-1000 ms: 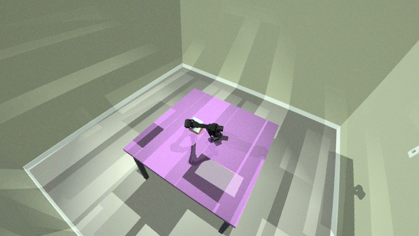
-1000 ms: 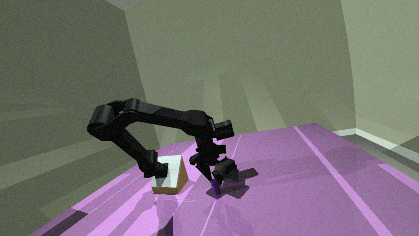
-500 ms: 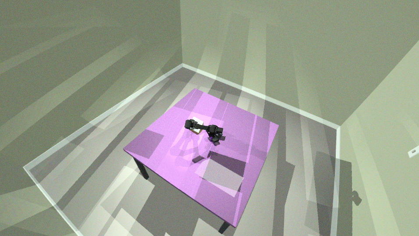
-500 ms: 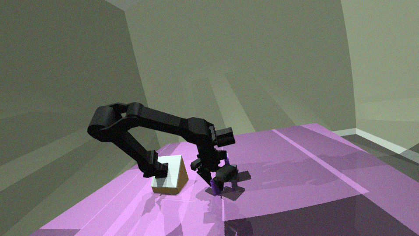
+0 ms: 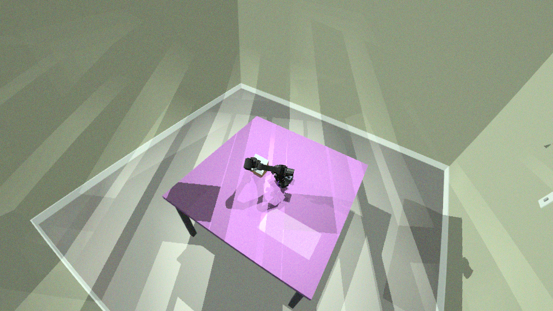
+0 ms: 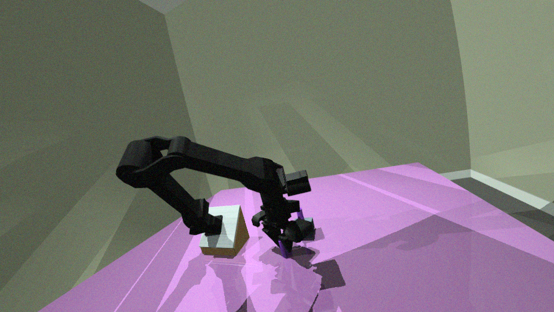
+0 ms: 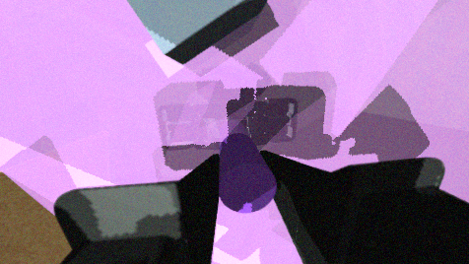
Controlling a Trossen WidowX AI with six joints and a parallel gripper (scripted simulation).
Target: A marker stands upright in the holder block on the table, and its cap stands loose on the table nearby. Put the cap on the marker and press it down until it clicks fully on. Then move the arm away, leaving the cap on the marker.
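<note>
The dark grey-green holder block is 10 cm to the left of my gripper tip and 4 cm ahead of it. From my gripper tip the other things lie so: purple cap 1 cm above.
</note>
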